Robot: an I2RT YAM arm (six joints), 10 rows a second.
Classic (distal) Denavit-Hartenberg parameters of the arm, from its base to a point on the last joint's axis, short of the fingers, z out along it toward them. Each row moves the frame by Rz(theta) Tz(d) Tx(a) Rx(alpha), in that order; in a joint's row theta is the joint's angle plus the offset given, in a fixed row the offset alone. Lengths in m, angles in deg.
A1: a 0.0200; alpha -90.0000; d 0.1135; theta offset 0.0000
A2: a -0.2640; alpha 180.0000; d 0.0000; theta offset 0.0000
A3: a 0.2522; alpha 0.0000; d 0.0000; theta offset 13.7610
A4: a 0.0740; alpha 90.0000; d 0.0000; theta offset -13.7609
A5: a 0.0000; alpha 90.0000; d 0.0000; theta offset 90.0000
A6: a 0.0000; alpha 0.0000; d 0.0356; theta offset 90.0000
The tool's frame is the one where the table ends.
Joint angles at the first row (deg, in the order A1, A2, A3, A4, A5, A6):
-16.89 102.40 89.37 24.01 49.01 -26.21
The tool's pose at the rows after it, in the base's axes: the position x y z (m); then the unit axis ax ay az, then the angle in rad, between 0 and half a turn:
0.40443 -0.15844 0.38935 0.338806 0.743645 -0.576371 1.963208
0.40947 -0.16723 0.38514 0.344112 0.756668 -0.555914 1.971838
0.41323 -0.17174 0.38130 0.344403 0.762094 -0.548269 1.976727
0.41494 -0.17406 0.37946 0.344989 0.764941 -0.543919 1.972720
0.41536 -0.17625 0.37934 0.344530 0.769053 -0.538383 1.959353
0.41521 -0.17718 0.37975 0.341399 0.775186 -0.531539 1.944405
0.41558 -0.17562 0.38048 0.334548 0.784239 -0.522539 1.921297
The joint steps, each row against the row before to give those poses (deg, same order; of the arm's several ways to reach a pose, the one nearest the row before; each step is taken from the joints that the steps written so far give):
-1.06 1.61 2.84 -5.72 -1.88 5.17
-0.97 1.56 2.27 -3.99 -1.63 3.19
-0.44 1.07 1.01 -1.17 -0.78 1.01
-0.24 0.50 0.35 -0.21 -0.63 0.56
-0.31 0.18 0.20 -0.02 -1.15 0.57
-0.20 -0.07 0.02 -0.13 -1.36 0.50
0.10 -0.21 -0.17 0.13 -1.73 0.42

